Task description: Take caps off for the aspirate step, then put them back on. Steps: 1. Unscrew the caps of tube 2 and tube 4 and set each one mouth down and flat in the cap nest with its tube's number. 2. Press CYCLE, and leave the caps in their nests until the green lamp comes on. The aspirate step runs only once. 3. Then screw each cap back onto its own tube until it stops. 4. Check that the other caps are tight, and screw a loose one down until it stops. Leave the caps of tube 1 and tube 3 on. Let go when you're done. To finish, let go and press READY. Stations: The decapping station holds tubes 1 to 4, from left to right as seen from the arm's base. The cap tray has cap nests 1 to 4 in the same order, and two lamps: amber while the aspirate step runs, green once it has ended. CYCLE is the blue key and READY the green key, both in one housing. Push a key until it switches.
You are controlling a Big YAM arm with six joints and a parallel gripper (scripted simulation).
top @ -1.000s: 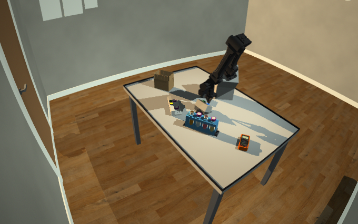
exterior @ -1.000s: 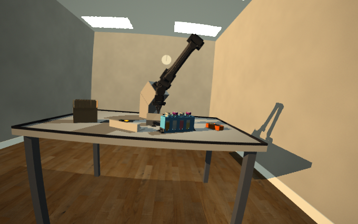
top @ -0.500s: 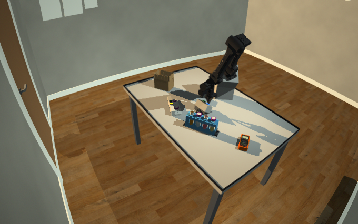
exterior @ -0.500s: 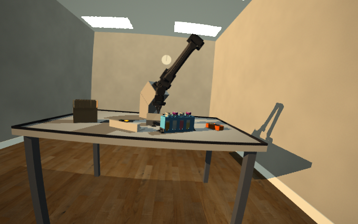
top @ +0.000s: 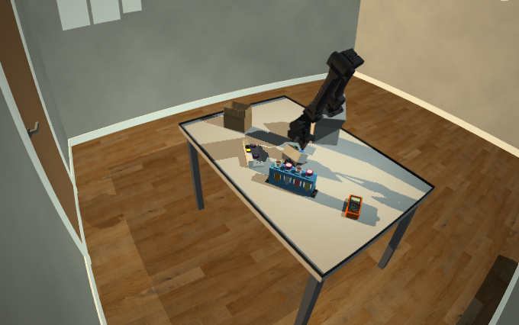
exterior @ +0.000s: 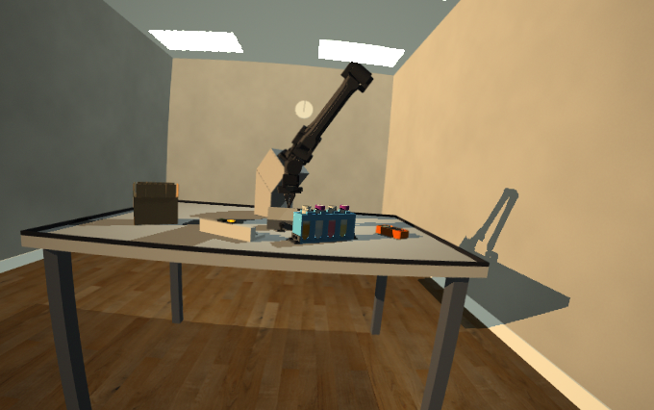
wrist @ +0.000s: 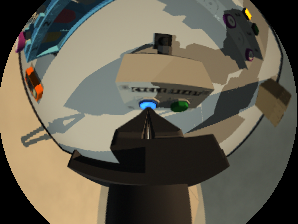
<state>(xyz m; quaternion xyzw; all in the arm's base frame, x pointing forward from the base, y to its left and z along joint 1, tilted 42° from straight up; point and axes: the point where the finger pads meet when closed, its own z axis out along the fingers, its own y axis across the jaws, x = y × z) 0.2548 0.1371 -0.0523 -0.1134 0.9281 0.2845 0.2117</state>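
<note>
Right now my hand is 1 cm short of the blue cycle key and 1 cm above it. From my hand the other things lie so: orange multimeter 43 cm to the left, 7 cm behind, 6 cm below; then beige key housing 3 cm ahead, 2 cm below, 1 cm to the right; then green ready key 4 cm to the right, 2 cm ahead, 1 cm below.
</note>
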